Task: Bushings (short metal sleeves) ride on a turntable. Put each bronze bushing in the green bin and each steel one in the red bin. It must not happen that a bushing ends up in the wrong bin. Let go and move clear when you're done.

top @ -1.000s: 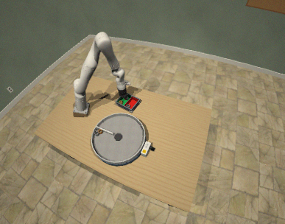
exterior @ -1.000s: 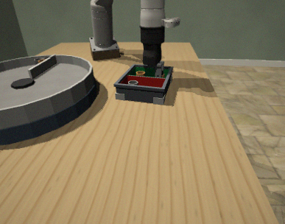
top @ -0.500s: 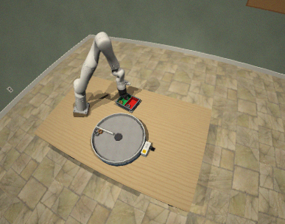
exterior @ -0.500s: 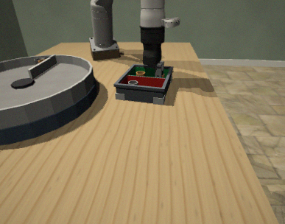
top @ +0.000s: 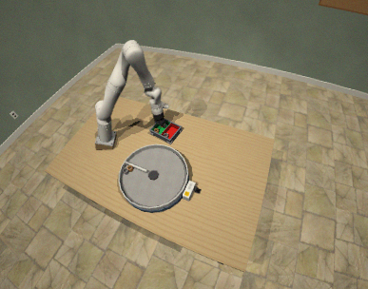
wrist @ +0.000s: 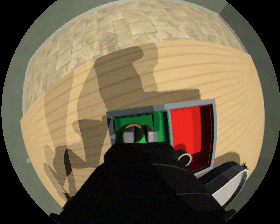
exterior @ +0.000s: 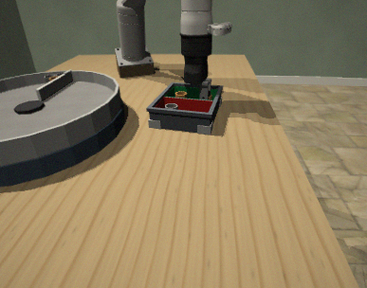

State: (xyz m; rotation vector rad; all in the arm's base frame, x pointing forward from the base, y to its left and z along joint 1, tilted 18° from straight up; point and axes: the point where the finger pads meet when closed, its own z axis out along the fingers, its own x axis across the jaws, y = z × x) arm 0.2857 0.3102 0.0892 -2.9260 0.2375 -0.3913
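The bin is 50 mm ahead of my hand and 40 mm to the right of it. The rest, counted from my hand: grey turntable: 190 mm ahead, 380 mm to the right, 20 mm above.
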